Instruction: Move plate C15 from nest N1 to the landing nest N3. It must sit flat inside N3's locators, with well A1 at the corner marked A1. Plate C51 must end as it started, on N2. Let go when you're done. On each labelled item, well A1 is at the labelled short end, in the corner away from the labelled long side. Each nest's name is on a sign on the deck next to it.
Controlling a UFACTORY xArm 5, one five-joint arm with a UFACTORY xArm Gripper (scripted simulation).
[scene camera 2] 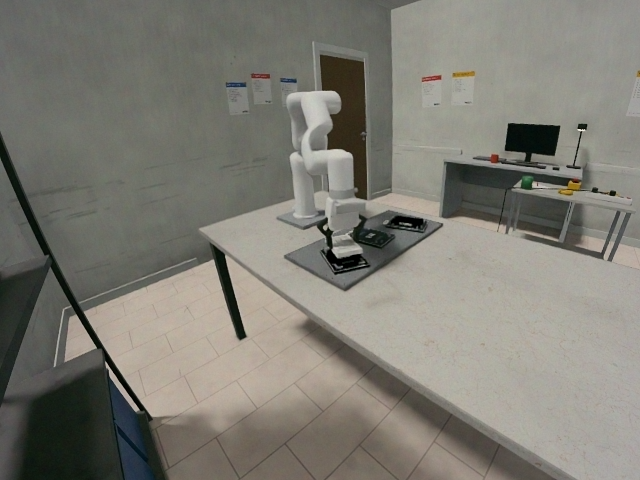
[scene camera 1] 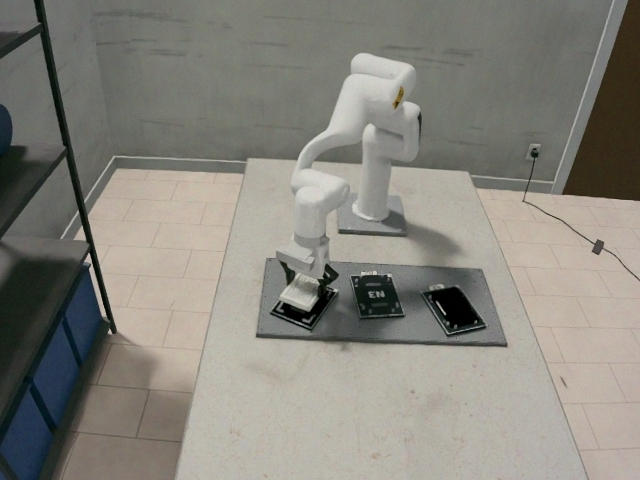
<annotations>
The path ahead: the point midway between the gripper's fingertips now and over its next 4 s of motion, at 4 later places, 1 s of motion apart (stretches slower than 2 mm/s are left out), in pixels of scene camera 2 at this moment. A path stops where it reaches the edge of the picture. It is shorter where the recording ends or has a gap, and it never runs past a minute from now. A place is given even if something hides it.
My gripper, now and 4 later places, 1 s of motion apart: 343, 245; 342, 232; 344, 225; 363, 213; 370, 210
</annotations>
